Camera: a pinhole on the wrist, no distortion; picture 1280 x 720 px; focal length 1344.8 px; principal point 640.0 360.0 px. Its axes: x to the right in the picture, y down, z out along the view. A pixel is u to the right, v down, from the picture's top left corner.
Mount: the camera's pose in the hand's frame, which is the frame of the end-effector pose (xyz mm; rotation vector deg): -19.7 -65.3 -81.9 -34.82 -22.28 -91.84
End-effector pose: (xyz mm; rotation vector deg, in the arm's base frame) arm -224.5 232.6 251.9 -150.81 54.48 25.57
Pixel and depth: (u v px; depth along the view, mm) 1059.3 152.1 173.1
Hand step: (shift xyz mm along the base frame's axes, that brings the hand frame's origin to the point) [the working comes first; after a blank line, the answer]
In the camera's frame: 54.0 -26.8 173.1

-29.1 50.8 -73.3
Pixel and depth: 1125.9 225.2 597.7
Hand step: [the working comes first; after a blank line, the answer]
In the camera's frame: 216.0 -59.9 597.7

-168.9 116.9 -501.9
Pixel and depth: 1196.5 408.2 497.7
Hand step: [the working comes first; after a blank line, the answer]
In the camera's frame: 206.0 17.8 497.7

-67.4 90.2 -430.3
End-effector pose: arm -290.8 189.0 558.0 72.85 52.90 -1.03
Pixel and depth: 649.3 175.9 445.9
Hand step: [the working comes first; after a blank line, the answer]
In the camera's frame: 3.1 -61.0 445.9

253.4 -167.2 165.0
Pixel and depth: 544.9 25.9 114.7
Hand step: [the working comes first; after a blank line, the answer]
In the camera's frame: -8.1 -28.5 114.7

-9.2 -16.3 26.7
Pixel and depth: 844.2 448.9 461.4
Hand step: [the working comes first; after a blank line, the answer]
In the camera's frame: 70.1 30.5 461.4

309.3 -180.0 65.9
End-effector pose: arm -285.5 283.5 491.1 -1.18 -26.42 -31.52
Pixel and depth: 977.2 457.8 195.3
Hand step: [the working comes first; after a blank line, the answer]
In the camera's frame: 49.0 14.2 195.3

-22.1 8.5 101.9
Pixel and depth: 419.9 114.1 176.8
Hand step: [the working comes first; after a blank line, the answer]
In the camera's frame: -28.9 -32.3 176.8

-3.3 72.9 38.0
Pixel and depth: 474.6 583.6 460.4
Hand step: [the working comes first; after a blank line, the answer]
In the camera's frame: -56.6 76.6 460.4

116.5 172.0 300.4
